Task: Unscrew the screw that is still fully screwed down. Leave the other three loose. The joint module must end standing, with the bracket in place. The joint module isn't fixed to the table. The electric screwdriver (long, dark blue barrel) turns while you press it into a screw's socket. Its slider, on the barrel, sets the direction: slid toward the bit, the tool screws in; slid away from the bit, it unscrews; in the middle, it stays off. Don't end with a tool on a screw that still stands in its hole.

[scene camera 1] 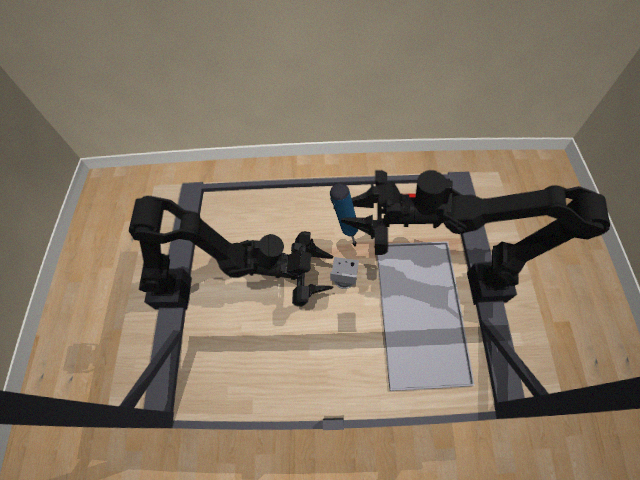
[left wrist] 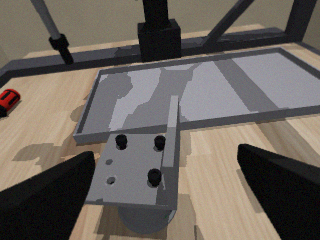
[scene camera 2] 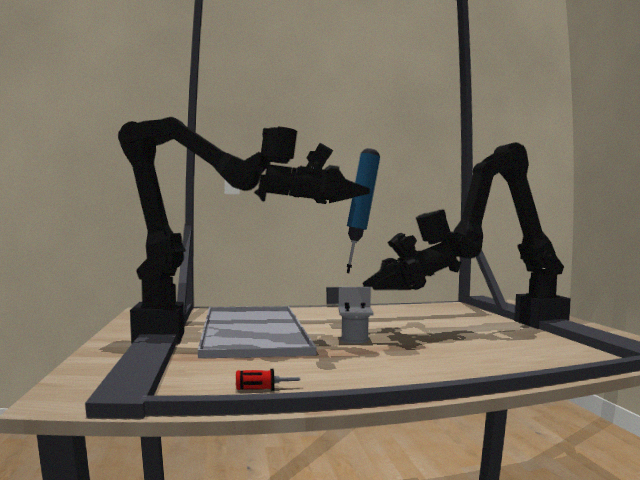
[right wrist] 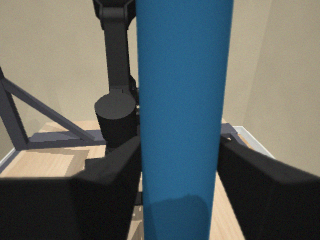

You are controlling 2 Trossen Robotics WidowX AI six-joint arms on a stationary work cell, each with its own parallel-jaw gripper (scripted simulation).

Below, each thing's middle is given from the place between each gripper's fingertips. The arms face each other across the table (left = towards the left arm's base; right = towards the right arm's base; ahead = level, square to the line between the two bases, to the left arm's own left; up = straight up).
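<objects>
Blue electric screwdriver [scene camera 2: 369,160]: 4 cm below my right hand and 3 cm to the left of it. Measured from my right hand, the grey joint module [scene camera 2: 354,328] is 29 cm below, 3 cm behind and 2 cm to the left; the grey bracket [scene camera 2: 354,296] is 24 cm below, 3 cm behind and 2 cm to the left; the shallow grey tray [scene camera 1: 423,322] is 31 cm below, 19 cm to the right and 14 cm behind.
Measured from my left hand, the blue electric screwdriver is 150 mm above, 50 mm ahead and 60 mm to the right; the grey joint module is 30 mm ahead, 70 mm to the right and 90 mm below; the grey bracket is 20 mm ahead, 70 mm to the right and 50 mm below; the shallow grey tray is 80 mm behind, 280 mm to the right and 120 mm below.
</objects>
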